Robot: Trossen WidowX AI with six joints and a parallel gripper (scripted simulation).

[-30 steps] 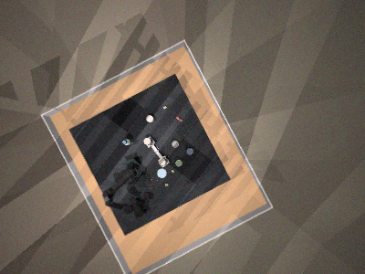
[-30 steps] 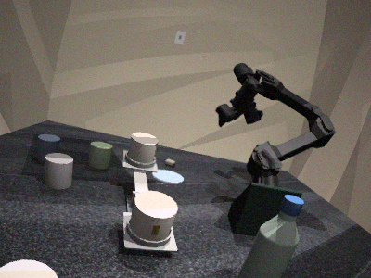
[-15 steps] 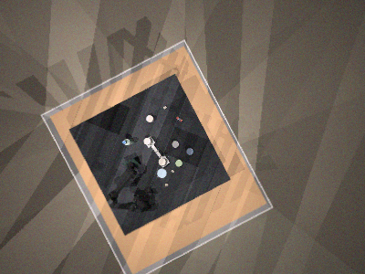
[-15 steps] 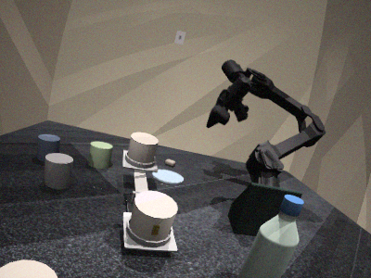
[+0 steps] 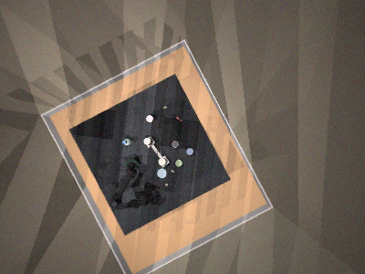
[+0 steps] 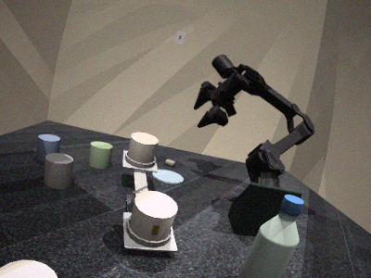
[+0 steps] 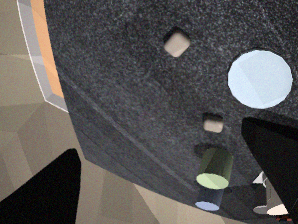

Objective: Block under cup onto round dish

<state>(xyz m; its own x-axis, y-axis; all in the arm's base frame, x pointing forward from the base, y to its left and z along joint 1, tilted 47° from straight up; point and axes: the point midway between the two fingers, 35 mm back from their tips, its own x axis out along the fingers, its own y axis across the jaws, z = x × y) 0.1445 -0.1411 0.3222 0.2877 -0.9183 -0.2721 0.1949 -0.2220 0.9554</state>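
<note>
My gripper tip is now 450 mm to the right of the grey block, 150 mm above it and 140 mm short of it. The rest, counted from my gripper tip: white balance (320 mm to the left, 170 mm below, 160 mm ahead); white balance beam (320 mm to the left, 160 mm below, 150 mm ahead); round pale blue dish (190 mm below, 90 mm to the left, 60 mm ahead).
</note>
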